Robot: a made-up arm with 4 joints. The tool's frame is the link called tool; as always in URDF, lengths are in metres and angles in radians. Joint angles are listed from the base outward. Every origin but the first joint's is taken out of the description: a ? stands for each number. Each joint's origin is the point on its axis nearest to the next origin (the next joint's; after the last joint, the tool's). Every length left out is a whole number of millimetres.
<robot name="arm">
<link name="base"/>
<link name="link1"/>
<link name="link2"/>
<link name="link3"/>
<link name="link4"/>
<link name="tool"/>
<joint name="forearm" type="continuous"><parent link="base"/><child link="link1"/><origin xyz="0.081 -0.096 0.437" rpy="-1.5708 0 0"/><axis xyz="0 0 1"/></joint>
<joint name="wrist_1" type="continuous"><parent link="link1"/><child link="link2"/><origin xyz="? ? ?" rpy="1.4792 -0.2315 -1.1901"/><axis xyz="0 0 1"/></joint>
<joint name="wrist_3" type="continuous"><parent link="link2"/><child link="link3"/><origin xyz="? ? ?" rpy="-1.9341 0.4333 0.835"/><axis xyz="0 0 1"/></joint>
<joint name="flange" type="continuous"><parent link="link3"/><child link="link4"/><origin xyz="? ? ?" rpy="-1.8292 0.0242 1.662"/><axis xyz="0 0 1"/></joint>
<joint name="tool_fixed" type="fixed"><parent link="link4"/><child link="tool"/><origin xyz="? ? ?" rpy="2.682 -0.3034 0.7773"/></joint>
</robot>
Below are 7 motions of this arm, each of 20 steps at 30 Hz.
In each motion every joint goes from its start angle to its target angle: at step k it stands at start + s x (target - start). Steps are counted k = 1, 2, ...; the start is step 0. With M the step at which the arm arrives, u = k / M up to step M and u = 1 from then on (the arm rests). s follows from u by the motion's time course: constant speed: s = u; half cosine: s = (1 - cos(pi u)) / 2; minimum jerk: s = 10 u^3 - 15 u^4 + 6 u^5.
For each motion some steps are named. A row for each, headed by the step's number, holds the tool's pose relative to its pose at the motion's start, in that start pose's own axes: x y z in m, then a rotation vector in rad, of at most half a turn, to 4 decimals.
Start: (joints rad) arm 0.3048 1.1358 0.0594 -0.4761
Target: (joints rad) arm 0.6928 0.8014 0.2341 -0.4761
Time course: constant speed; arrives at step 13
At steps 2, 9, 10, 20:
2: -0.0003 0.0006 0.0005 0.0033 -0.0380 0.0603
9: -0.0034 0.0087 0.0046 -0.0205 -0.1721 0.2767
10: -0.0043 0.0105 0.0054 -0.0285 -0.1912 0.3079
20: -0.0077 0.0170 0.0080 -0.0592 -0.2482 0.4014

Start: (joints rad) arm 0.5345 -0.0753 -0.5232 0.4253
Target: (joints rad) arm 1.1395 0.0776 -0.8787 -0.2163
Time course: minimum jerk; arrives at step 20
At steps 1, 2, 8, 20:
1: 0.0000 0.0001 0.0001 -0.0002 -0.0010 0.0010
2: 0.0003 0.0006 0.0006 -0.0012 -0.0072 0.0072
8: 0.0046 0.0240 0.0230 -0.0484 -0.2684 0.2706
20: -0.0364 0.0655 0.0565 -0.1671 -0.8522 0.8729

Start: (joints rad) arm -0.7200 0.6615 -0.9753 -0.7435
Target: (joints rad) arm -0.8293 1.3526 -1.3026 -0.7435
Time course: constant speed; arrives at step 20
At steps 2, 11, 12, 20:
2: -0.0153 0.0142 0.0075 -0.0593 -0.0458 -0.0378
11: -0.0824 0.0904 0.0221 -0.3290 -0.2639 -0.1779
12: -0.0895 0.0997 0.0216 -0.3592 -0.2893 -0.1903
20: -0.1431 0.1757 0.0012 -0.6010 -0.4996 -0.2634

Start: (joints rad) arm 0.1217 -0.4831 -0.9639 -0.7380
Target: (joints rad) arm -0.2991 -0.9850 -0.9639 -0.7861
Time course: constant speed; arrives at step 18
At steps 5, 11, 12, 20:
5: -0.0006 -0.0416 -0.0188 0.1601 0.0409 -0.0714
11: -0.0111 -0.0881 -0.0507 0.3590 0.0682 -0.1537
12: -0.0138 -0.0952 -0.0569 0.3927 0.0704 -0.1670
20: -0.0351 -0.1326 -0.0991 0.5970 0.0690 -0.2437

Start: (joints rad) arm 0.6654 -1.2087 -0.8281 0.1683
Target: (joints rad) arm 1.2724 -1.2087 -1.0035 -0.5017
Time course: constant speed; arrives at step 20
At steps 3, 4, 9, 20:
3: 0.0090 0.0308 0.0255 -0.0975 -0.0420 0.0930
4: 0.0116 0.0419 0.0333 -0.1300 -0.0548 0.1248
9: 0.0209 0.1020 0.0655 -0.2910 -0.1097 0.2897
20: 0.0190 0.2503 0.0923 -0.6323 -0.1756 0.6856

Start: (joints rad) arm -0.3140 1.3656 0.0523 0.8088
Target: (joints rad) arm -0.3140 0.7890 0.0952 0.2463
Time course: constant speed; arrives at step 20
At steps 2, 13, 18, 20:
2: 0.0169 0.0099 0.0116 -0.0416 0.0027 0.0948
13: 0.0874 0.0883 0.0564 -0.2267 0.0227 0.6348
18: 0.1036 0.1311 0.0671 -0.2851 0.0346 0.8887
20: 0.1070 0.1483 0.0700 -0.3037 0.0399 0.9914

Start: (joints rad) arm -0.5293 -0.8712 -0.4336 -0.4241
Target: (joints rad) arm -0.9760 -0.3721 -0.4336 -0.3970
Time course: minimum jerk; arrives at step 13
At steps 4, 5, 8, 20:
4: -0.0216 0.0021 -0.0057 0.0047 -0.0544 -0.0994
5: -0.0355 0.0048 -0.0101 0.0084 -0.0882 -0.1687
8: -0.0782 0.0218 -0.0276 0.0234 -0.1856 -0.4245
20: -0.1008 0.0396 -0.0398 0.0353 -0.2322 -0.6103

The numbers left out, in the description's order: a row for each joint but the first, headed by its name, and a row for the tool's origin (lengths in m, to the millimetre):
wrist_1: -0.025 -0.054 0
wrist_3: -0.173 0.126 0
flange: 0.172 0.025 0
tool: 0.062 0.184 0

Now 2 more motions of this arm.
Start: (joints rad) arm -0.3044 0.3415 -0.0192 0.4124
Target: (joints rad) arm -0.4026 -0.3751 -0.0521 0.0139
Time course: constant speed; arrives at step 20
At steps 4, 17, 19, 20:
4: 0.0348 0.0071 0.0097 -0.0159 0.0512 0.1848
17: 0.1281 0.0572 0.0188 0.0217 0.1964 0.7900
19: 0.1387 0.0673 0.0182 0.0398 0.2155 0.8826
20: 0.1437 0.0725 0.0177 0.0502 0.2247 0.9288

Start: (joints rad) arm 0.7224 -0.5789 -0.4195 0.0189
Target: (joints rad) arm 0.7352 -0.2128 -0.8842 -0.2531
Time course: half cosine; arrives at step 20
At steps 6, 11, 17, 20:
6: -0.0253 0.0010 0.0002 0.0222 -0.1301 -0.0319
11: -0.0731 0.0078 -0.0051 0.0417 -0.3762 -0.0839
17: -0.1213 0.0206 -0.0188 0.0350 -0.6300 -0.1288
20: -0.1284 0.0230 -0.0217 0.0319 -0.6683 -0.1349

